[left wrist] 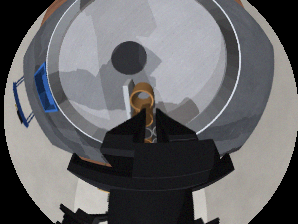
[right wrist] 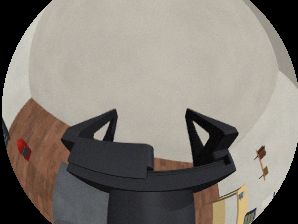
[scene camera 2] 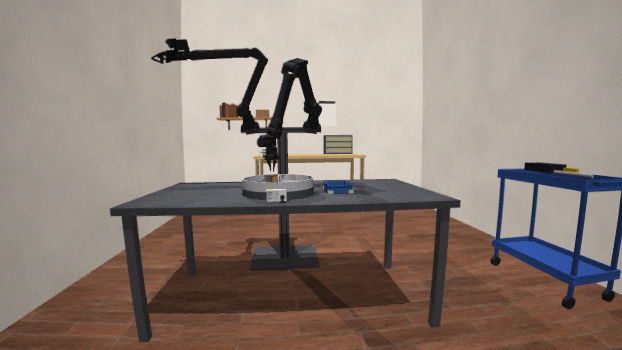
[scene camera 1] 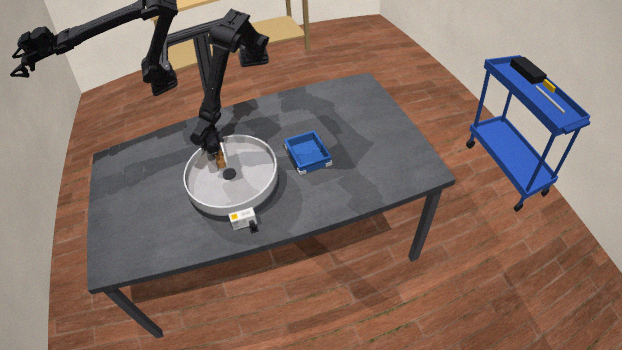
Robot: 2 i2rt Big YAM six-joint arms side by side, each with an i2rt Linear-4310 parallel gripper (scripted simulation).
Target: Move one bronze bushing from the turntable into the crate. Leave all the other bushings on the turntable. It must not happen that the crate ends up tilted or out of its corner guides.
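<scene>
A blue crate is here in the scene, and along with it I see my left gripper and my right gripper.
</scene>
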